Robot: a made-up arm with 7 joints. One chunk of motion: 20 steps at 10 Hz.
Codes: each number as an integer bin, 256 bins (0 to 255) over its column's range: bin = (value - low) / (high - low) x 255, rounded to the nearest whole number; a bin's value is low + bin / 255 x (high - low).
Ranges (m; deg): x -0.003..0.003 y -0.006..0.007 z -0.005..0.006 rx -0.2..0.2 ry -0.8..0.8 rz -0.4..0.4
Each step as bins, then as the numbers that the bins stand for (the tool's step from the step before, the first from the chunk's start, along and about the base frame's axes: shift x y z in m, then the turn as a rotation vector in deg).
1 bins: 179 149 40 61 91 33
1 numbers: 0.00121 0.00160 -0.00327 -0.104 -0.229 -0.296
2 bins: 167 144 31 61 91 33
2 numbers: 0.00093 0.00134 -0.00366 -0.104 -0.229 -0.296
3 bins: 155 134 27 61 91 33
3 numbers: 0.00065 0.00083 -0.00384 -0.104 -0.229 -0.296
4 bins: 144 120 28 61 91 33
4 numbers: 0.00039 0.00012 -0.00379 -0.104 -0.229 -0.296
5 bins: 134 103 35 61 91 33
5 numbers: 0.00015 -0.00075 -0.00349 -0.104 -0.229 -0.296
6 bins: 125 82 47 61 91 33
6 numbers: -0.00006 -0.00182 -0.00297 -0.104 -0.229 -0.296
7 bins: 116 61 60 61 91 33
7 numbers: -0.00027 -0.00289 -0.00241 -0.104 -0.229 -0.296
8 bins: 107 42 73 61 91 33
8 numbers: -0.00048 -0.00386 -0.00185 -0.104 -0.229 -0.296
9 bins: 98 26 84 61 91 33
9 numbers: -0.00069 -0.00467 -0.00138 -0.104 -0.229 -0.296
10 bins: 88 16 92 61 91 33
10 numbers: -0.00093 -0.00518 -0.00103 -0.104 -0.229 -0.296
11 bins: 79 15 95 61 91 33
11 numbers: -0.00114 -0.00524 -0.00090 -0.104 -0.229 -0.296
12 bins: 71 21 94 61 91 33
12 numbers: -0.00133 -0.00493 -0.00095 -0.104 -0.229 -0.296
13 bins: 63 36 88 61 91 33
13 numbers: -0.00152 -0.00416 -0.00120 -0.104 -0.229 -0.296
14 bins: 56 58 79 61 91 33
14 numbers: -0.00168 -0.00304 -0.00159 -0.104 -0.229 -0.296
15 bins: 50 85 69 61 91 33
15 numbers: -0.00182 -0.00167 -0.00202 -0.104 -0.229 -0.296
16 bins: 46 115 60 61 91 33
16 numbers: -0.00192 -0.00014 -0.00241 -0.104 -0.229 -0.296
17 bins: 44 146 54 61 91 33
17 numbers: -0.00196 0.00144 -0.00267 -0.104 -0.229 -0.296
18 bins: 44 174 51 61 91 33
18 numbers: -0.00196 0.00287 -0.00280 -0.104 -0.229 -0.296
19 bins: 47 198 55 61 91 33
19 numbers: -0.00189 0.00409 -0.00263 -0.104 -0.229 -0.296
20 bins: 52 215 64 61 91 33
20 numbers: -0.00178 0.00496 -0.00224 -0.104 -0.229 -0.296
